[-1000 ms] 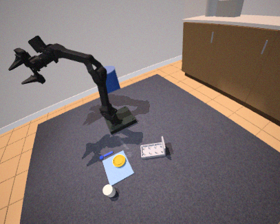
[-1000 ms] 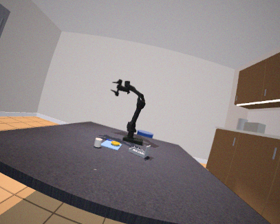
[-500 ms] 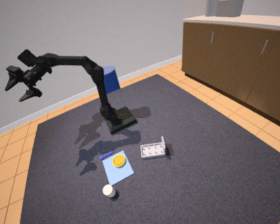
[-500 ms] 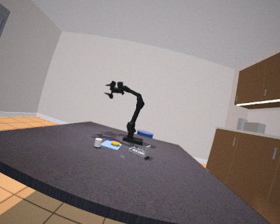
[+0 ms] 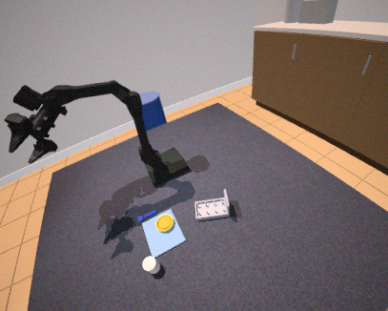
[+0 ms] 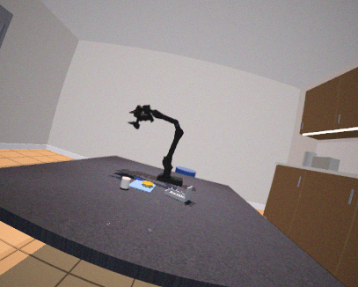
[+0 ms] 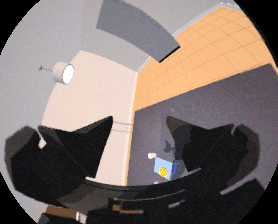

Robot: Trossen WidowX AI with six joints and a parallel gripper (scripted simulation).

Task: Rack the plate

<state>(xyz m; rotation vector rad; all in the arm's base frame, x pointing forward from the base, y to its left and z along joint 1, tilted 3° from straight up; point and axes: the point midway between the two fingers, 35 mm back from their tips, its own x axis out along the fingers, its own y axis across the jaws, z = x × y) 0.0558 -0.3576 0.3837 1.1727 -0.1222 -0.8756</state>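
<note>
My gripper tip is 380 mm above the yellow plate, 300 mm to the right of it and 220 mm short of it. Also, from my gripper tip: white cup (370 mm below, 330 mm ahead, 200 mm to the left); blue spoon (390 mm below, 240 mm to the left, 130 mm ahead); light blue mat (390 mm below, 270 mm to the left, 240 mm ahead).
</note>
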